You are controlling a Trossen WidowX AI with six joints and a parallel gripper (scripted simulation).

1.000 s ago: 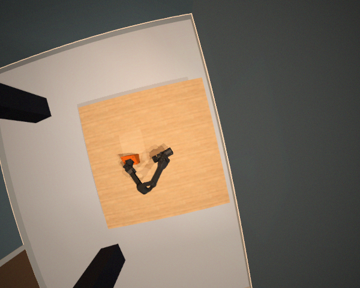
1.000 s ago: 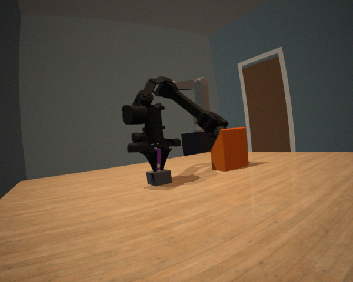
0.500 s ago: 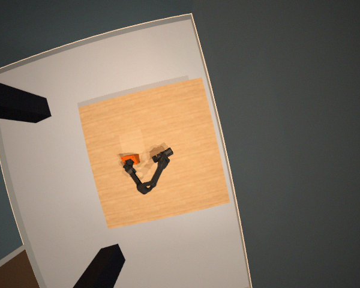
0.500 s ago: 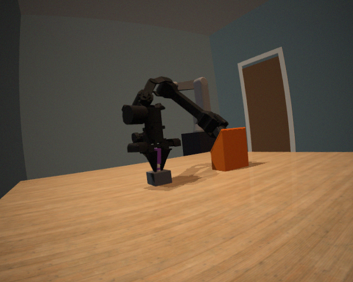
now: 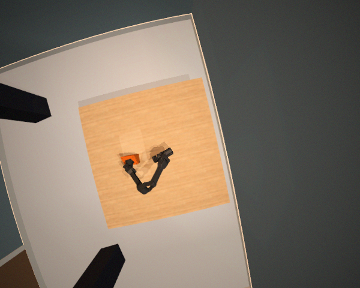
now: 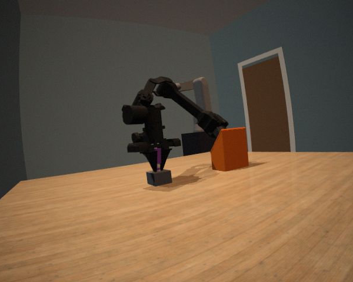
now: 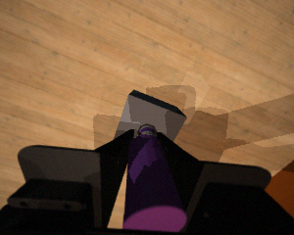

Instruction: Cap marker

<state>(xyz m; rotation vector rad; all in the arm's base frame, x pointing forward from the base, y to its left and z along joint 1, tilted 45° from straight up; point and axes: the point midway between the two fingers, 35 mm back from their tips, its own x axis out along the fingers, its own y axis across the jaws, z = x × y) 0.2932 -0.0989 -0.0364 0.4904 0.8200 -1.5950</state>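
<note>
My gripper tip is 50 mm below the purple cap. From my gripper tip the other things lie so: dark grey holder block: 20 mm below.
</note>
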